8 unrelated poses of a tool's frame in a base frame.
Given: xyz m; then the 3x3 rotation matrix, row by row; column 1 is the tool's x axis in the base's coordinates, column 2 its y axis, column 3 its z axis. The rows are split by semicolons.
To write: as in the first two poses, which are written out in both.
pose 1, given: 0.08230 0.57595 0.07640; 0.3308 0.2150 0.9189; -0.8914 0.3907 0.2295; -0.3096 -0.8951 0.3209
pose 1, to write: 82.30 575.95 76.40; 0.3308 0.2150 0.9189; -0.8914 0.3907 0.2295; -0.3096 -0.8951 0.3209
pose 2, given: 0.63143 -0.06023 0.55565; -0.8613 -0.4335 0.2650; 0.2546 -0.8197 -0.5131; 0.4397 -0.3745 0.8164
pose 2, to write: 631.43 -60.23 555.65; -0.8613 -0.4335 0.2650; 0.2546 -0.8197 -0.5131; 0.4397 -0.3745 0.8164
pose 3, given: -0.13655 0.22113 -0.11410; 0.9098 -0.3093 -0.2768; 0.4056 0.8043 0.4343; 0.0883 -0.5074 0.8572
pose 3, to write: -136.55 221.13 -114.10; 0.9098 -0.3093 -0.2768; 0.4056 0.8043 0.4343; 0.0883 -0.5074 0.8572
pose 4, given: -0.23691 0.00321 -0.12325; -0.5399 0.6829 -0.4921; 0.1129 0.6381 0.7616; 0.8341 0.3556 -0.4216
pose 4, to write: -236.91 3.21 -123.25; -0.5399 0.6829 -0.4921; 0.1129 0.6381 0.7616; 0.8341 0.3556 -0.4216
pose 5, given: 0.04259 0.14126 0.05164; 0.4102 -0.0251 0.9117; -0.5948 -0.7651 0.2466; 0.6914 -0.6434 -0.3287
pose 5, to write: 42.59 141.26 51.64; 0.4102 -0.0251 0.9117; -0.5948 -0.7651 0.2466; 0.6914 -0.6434 -0.3287
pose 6, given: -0.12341 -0.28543 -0.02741; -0.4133 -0.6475 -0.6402; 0.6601 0.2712 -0.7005; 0.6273 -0.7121 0.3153
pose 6, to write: -123.41 -285.43 -27.41; -0.4133 -0.6475 -0.6402; 0.6601 0.2712 -0.7005; 0.6273 -0.7121 0.3153
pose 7, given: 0.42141 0.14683 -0.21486; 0.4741 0.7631 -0.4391; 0.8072 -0.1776 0.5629; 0.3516 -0.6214 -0.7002
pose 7, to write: 421.41 146.83 -214.86; 0.4741 0.7631 -0.4391; 0.8072 -0.1776 0.5629; 0.3516 -0.6214 -0.7002
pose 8, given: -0.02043 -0.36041 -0.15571; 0.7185 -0.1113 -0.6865; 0.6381 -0.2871 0.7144; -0.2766 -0.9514 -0.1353
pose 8, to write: -20.43 -360.41 -155.71; 0.7185 -0.1113 -0.6865; 0.6381 -0.2871 0.7144; -0.2766 -0.9514 -0.1353
